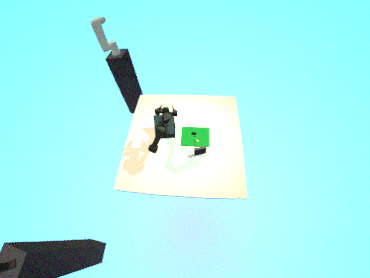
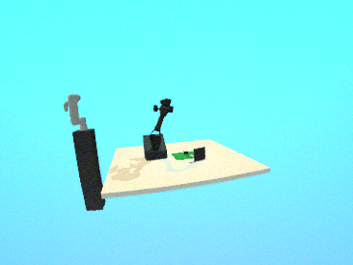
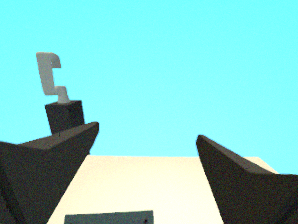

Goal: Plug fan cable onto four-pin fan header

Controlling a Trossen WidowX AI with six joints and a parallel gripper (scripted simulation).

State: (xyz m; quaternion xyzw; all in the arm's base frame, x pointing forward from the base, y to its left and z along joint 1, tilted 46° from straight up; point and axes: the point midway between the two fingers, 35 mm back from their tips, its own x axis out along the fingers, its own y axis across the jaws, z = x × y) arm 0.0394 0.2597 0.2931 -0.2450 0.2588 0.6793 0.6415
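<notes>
My gripper tip is 480 mm above the fan cable plug, 230 mm short of it and 40 mm to the right of it. From my gripper tip the other things lie so: four-pin fan header: 500 mm below, 270 mm ahead, 50 mm to the right; then green board: 510 mm below, 240 mm ahead, 10 mm to the left; then dark fan: 440 mm below, 300 mm ahead, 180 mm to the right.
</notes>
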